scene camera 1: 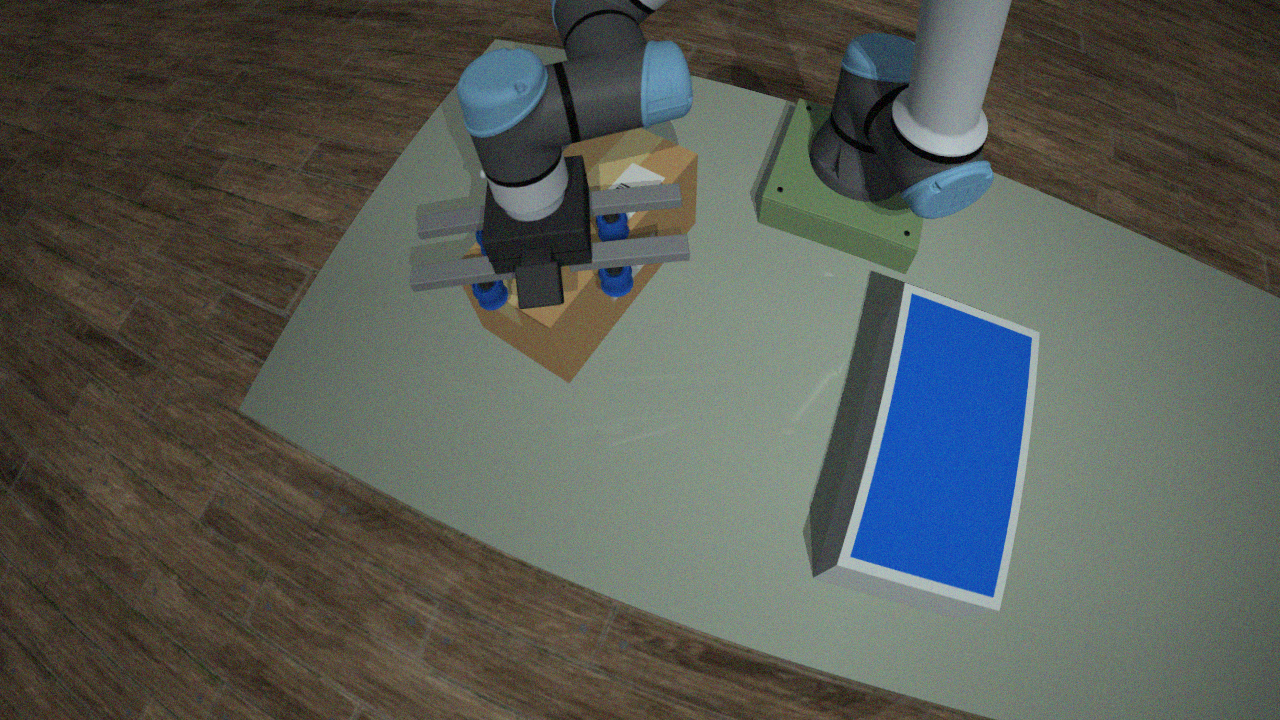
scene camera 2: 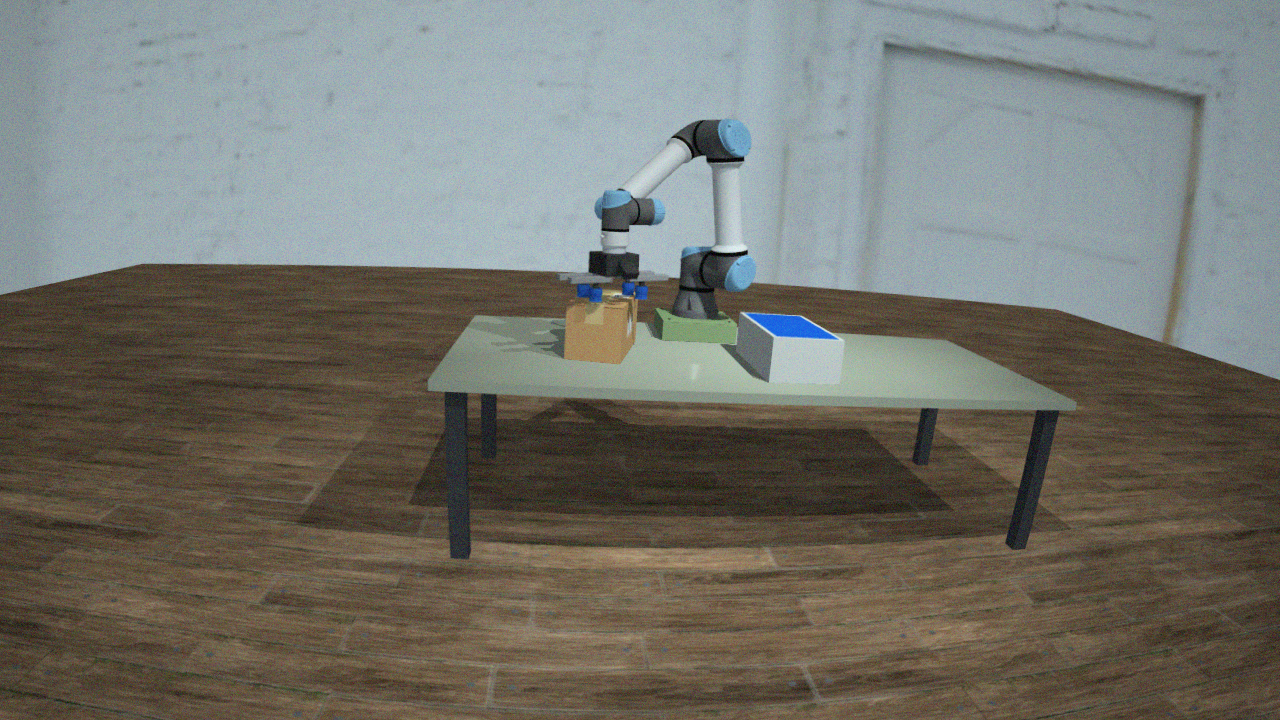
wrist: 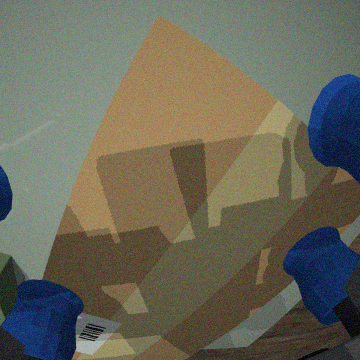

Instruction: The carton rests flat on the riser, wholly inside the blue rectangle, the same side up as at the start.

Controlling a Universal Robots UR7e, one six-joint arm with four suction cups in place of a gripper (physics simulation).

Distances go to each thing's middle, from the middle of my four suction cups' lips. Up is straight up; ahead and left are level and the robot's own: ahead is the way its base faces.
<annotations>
I see my suction cup 100 mm past the brown carton (scene camera 1: 561, 338) and 100 mm above it. Also, from my suction cup: grey riser with blue rectangle (scene camera 1: 926, 516) (490 mm to the left, 120 mm below, 100 mm ahead).
</annotations>
